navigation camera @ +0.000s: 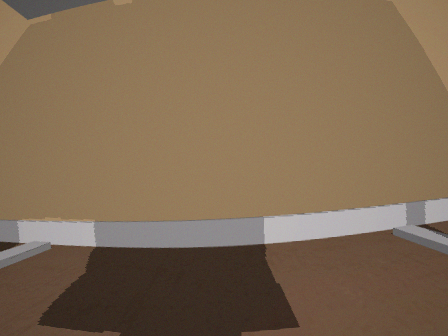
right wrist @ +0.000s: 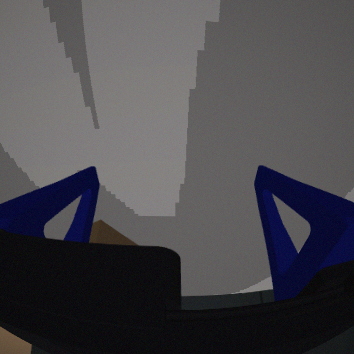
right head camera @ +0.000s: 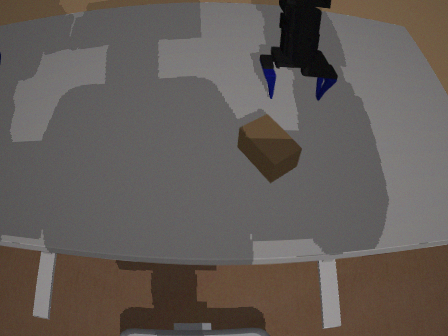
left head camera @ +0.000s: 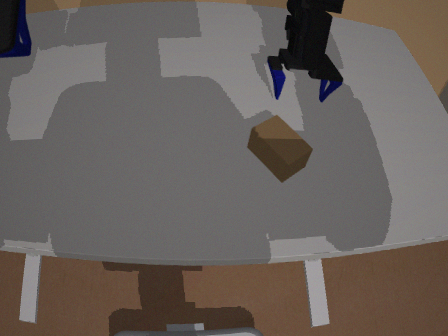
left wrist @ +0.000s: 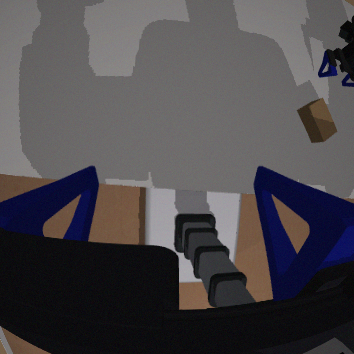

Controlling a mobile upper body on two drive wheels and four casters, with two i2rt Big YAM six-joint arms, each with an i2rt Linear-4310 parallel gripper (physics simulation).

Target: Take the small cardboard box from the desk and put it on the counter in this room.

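Places are measured from the left arm's base along level axes (x right, y ahead, z up), in metres.
Pixels of known places: left gripper, fingertip midpoint: (left wrist: 175, 174); right gripper, fingertip midpoint: (right wrist: 176, 174) (right head camera: 294, 97) (left head camera: 299, 99) (left wrist: 330, 79).
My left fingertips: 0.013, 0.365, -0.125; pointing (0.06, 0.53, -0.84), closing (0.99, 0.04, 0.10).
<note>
Behind a point stands the place of what it marks, as x, y, z.
The small brown cardboard box (left head camera: 280, 147) @[0.377, 0.472, -0.410] (right head camera: 270, 147) @[0.381, 0.471, -0.410] (left wrist: 317, 121) @[0.364, 0.481, -0.410] (right wrist: 111, 234) @[0.395, 0.531, -0.452] lies on the grey desk (left head camera: 150, 175) @[0.169, 0.459, -0.460] (right head camera: 150, 175) @[0.188, 0.458, -0.460] (left wrist: 125, 130) @[-0.060, 0.431, -0.460] (right wrist: 300, 100) @[0.530, 0.660, -0.460], right of the middle in both head views. In the right wrist view its corner shows behind the left-hand finger; the rest is hidden. My right gripper (left head camera: 299, 99) @[0.456, 0.619, -0.440] (right head camera: 295, 99) @[0.456, 0.619, -0.440] (left wrist: 330, 79) @[0.456, 0.619, -0.440] (right wrist: 176, 174) @[0.456, 0.619, -0.440] is open and empty, beyond the box toward the desk's far side, apart from it. My left gripper (left wrist: 175, 174) @[0.013, 0.365, -0.125] is open and empty, far from the box; part of it shows at the left head view's top left. The counter does not show.
The desk's near edge crosses the lower part of both head views, with two pale desk legs (left head camera: 316, 295) (right head camera: 330, 295) (left head camera: 30, 290) (right head camera: 44, 285) below it. My base (left head camera: 185, 332) @[0.224, 0.316, -1.168] shows at the bottom. The navigation view shows a tan wall (navigation camera: 225, 110) @[0.248, 1.113, -0.967] with a pale baseboard (navigation camera: 175, 234) @[0.063, 1.104, -1.365].
</note>
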